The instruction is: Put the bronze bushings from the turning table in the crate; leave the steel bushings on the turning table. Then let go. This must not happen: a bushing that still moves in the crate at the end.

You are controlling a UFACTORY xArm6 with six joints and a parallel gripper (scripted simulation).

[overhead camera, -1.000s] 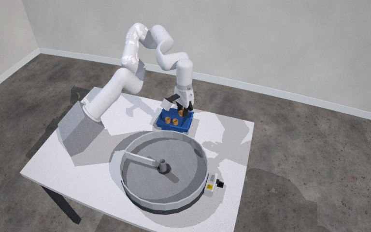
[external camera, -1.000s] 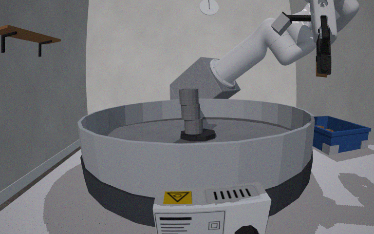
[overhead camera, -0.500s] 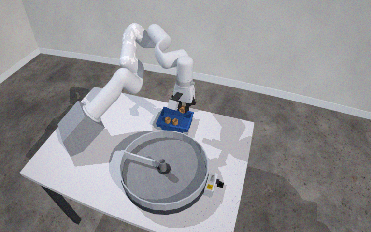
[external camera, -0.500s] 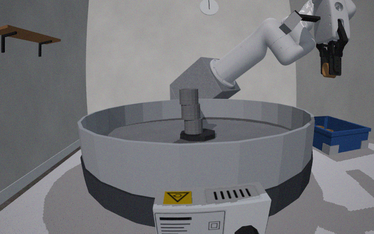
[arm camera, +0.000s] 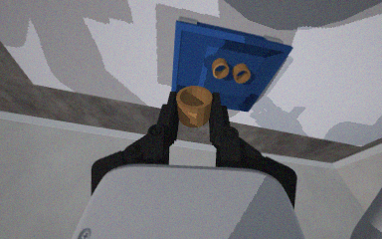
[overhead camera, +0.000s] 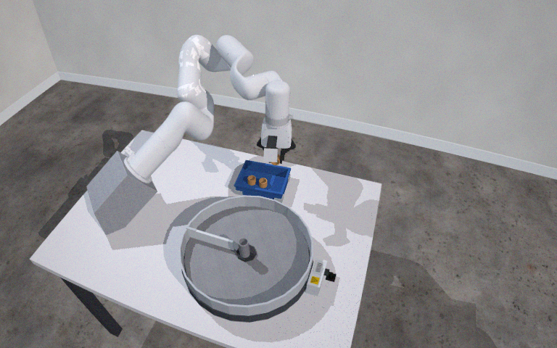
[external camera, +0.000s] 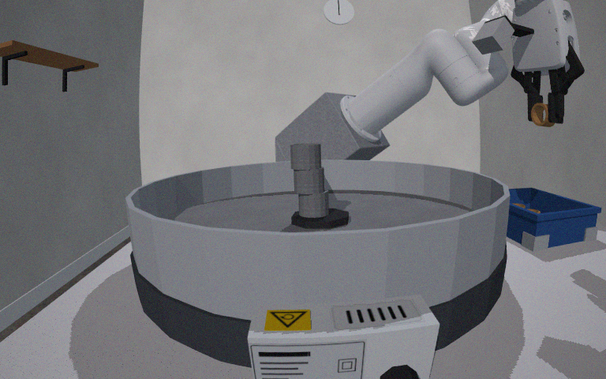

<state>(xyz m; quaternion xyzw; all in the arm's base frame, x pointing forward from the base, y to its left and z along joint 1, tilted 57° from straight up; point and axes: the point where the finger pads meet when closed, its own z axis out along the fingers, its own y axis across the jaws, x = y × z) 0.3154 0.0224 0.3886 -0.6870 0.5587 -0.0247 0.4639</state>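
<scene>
Now: the blue crate 60 mm behind my hand, 10 mm to the left of it and 170 mm below it. Also, from my hand: turning table 90 mm ahead, 310 mm to the right, 140 mm below.
</scene>
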